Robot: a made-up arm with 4 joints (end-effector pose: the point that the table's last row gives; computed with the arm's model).
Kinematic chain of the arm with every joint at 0, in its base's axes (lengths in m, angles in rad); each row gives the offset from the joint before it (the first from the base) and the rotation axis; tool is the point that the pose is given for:
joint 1: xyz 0 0 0.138 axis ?
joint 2: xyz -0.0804 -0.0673 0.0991 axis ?
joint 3: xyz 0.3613 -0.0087 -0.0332 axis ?
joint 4: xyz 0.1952 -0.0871 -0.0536 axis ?
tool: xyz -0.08 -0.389 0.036
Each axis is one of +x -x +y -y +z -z.
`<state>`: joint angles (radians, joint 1 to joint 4).
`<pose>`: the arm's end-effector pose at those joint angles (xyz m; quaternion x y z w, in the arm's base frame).
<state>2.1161 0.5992 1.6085 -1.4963</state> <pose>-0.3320 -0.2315 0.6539 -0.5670 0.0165 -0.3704 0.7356</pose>
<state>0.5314 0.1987 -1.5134 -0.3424</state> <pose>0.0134 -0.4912 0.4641 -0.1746 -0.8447 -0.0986 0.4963</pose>
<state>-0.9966 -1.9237 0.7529 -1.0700</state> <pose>0.1649 -0.0843 -0.4383 0.5134 0.4284 0.1380 0.7306</pose>
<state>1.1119 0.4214 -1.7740 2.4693</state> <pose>0.1155 0.1619 0.7223 0.0525 -0.2557 0.9380 0.2278</pose>
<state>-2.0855 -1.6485 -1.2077 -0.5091</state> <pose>-0.3668 -0.1684 0.1556 -0.2086 0.4636 -0.6357 0.5809</pose>
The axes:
joint 1: -y
joint 2: -x
joint 3: +y
joint 4: +x

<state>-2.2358 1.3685 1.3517 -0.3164</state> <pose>0.1586 -0.2796 -0.5013 0.5372 -0.7037 -0.3861 0.2592</pose>
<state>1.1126 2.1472 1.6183 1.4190</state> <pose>-0.3637 -0.0707 0.1426 0.1649 -0.4700 -0.7305 0.4671</pose>
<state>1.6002 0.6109 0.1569 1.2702</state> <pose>0.1277 -0.5325 0.4718 0.2702 -0.6445 0.1874 0.6902</pose>
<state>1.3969 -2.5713 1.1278 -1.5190</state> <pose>0.0606 -0.0038 0.7716 0.0193 -0.6569 0.6371 0.4027</pose>
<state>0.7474 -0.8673 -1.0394 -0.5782</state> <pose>0.1990 -0.4508 0.1825 0.2363 -0.6603 -0.2602 0.6637</pose>
